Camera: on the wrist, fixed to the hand. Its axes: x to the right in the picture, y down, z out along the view.
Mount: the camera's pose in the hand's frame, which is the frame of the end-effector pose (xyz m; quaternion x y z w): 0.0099 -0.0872 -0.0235 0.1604 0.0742 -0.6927 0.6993
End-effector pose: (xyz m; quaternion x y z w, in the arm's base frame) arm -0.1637 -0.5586 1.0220 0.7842 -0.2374 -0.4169 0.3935
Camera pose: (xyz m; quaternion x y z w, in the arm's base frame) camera -0.1347 -0.5053 0.9544 -0.8069 -0.3395 0.4678 0.1218
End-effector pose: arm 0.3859 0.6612 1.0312 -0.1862 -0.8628 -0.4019 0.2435
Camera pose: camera 0.3391 0.5910 0.9974 -0.5363 0.7787 0.3251 0.0142
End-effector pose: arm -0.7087 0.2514 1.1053 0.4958 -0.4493 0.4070 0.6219
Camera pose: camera -0.6194 0.2596 1.0905 0.7274 0.1407 -0.0373 0.6706
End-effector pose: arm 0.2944 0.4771 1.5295 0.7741 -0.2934 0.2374 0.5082
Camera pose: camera 0.3605 0.5239 1.4883 0.8085 0.4068 -0.0815 0.4174
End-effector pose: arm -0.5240 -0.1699 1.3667 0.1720 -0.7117 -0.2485 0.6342
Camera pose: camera -0.5083 -0.2499 1.3266 0.7334 -0.3713 -0.4861 0.2966
